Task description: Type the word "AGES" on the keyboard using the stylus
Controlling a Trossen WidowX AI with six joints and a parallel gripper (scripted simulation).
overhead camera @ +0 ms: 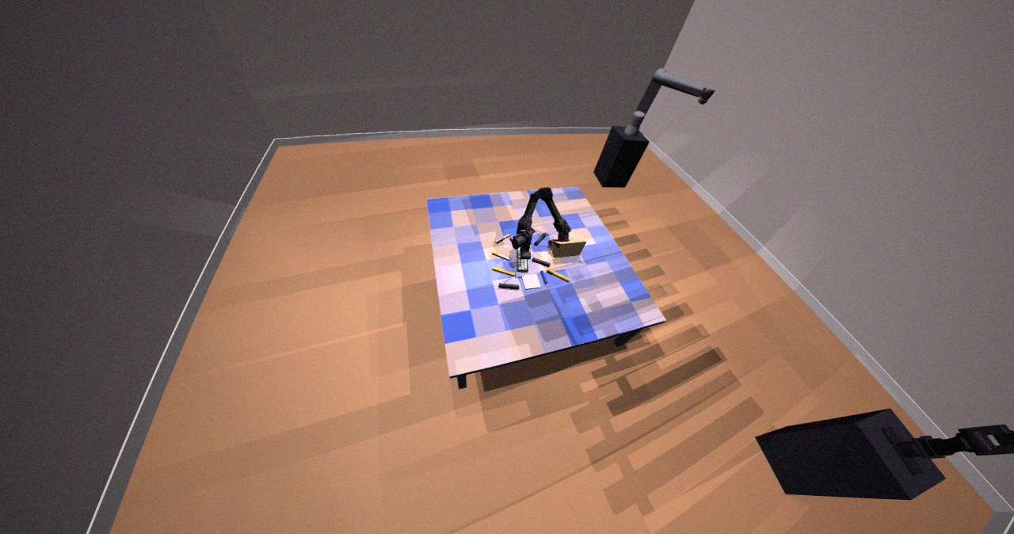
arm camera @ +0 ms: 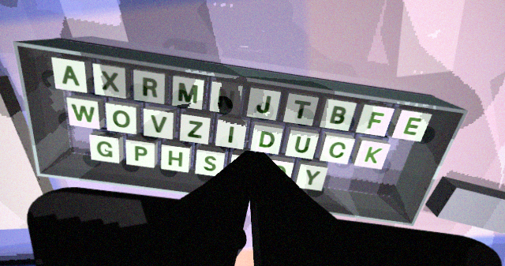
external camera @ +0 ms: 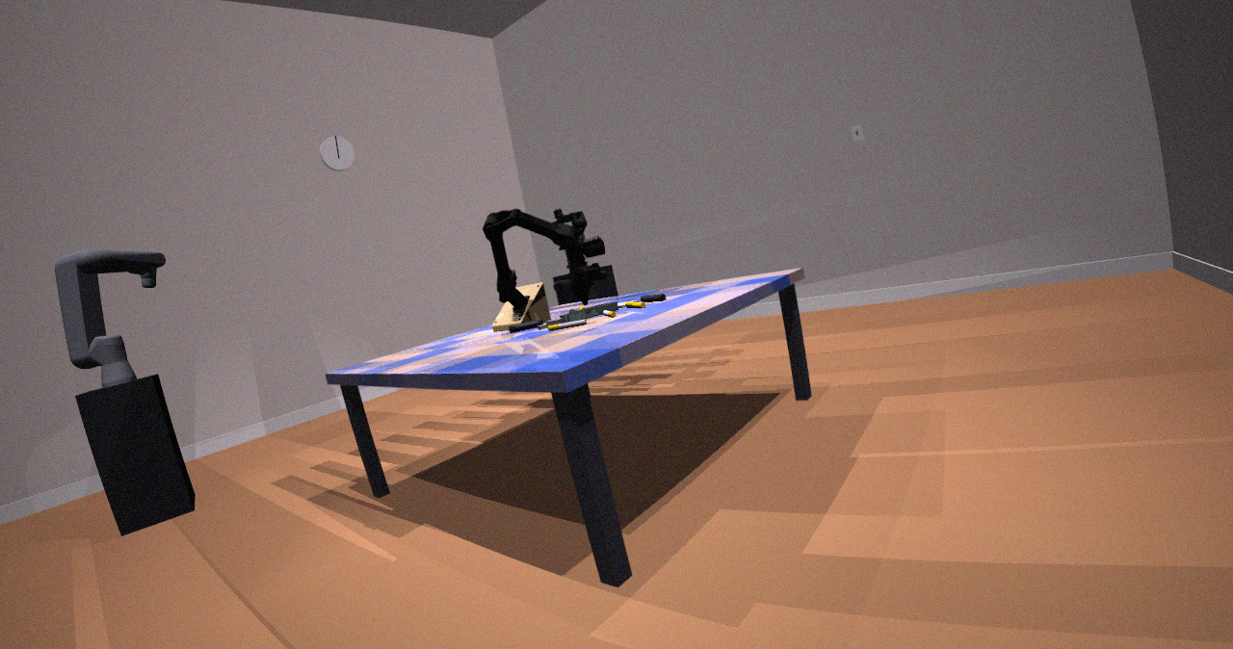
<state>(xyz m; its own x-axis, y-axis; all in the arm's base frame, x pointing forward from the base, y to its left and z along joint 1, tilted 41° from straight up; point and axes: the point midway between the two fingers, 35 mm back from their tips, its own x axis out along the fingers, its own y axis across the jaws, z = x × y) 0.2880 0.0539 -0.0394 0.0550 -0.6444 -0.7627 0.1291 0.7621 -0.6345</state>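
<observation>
Now: gripper tip 19 cm to the right of the blue stylus, 11 cm past it and 3 cm above it. Also, from my gripper tip: white pad (18 cm to the left, 4 cm below, 2 cm behind).
</observation>
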